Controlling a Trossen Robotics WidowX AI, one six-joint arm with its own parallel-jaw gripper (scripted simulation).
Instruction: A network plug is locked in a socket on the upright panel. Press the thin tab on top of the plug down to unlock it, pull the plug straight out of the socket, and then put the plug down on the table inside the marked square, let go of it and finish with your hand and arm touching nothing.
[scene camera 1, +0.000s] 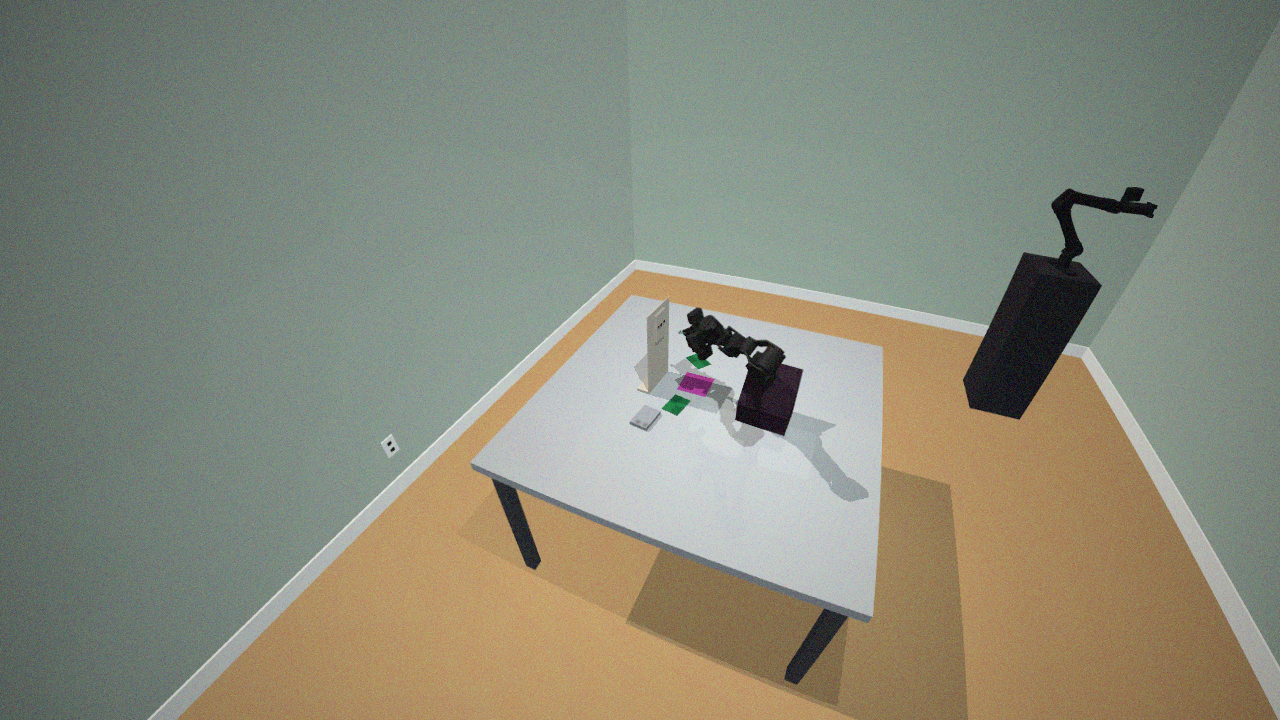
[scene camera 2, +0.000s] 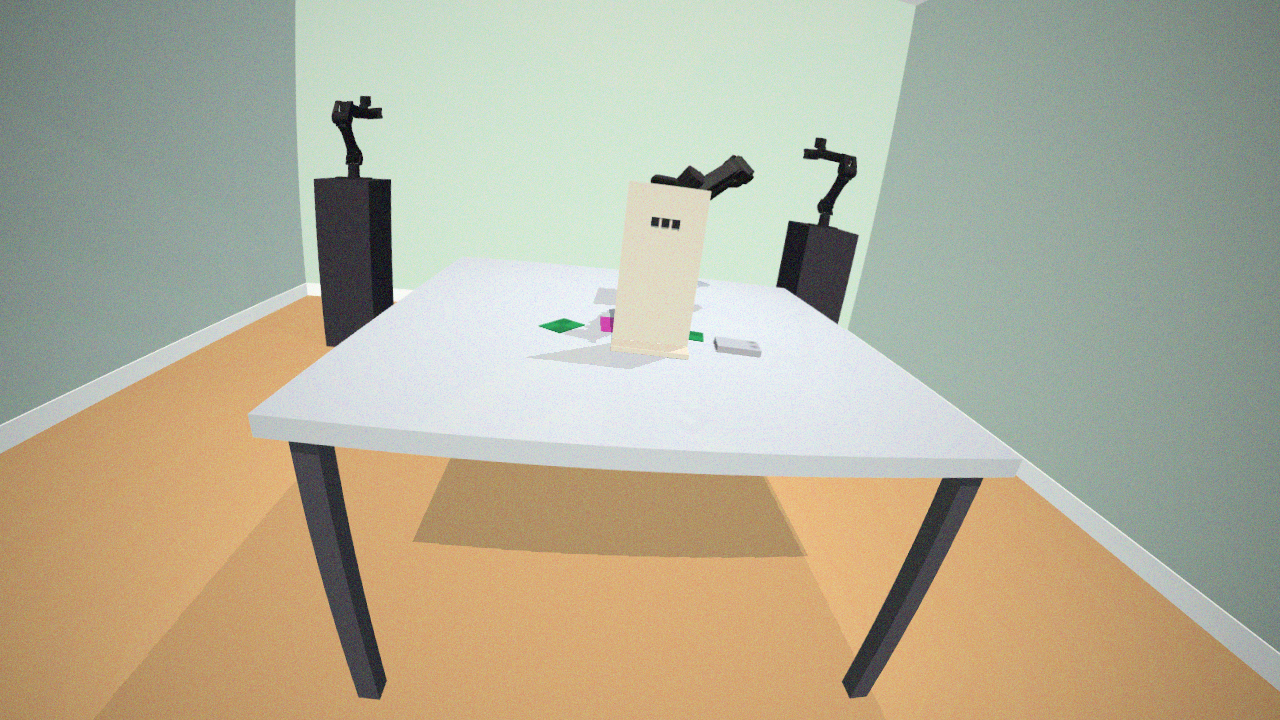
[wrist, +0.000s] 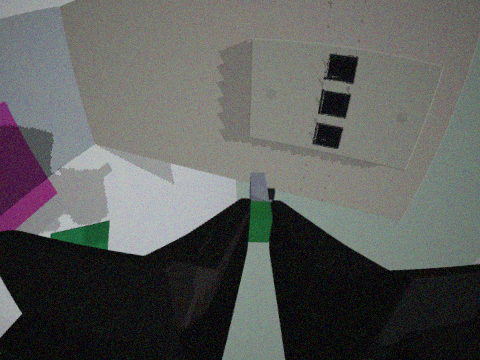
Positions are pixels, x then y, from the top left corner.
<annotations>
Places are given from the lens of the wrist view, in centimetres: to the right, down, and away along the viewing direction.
my gripper (wrist: 260, 209): 1, 1, 9
network plug (wrist: 261, 219): 1, 2, 8
beige upright panel (wrist: 346, 109): 6, -4, 13
The marked spots on the network plug and the beige upright panel are 10 cm apart.
</annotations>
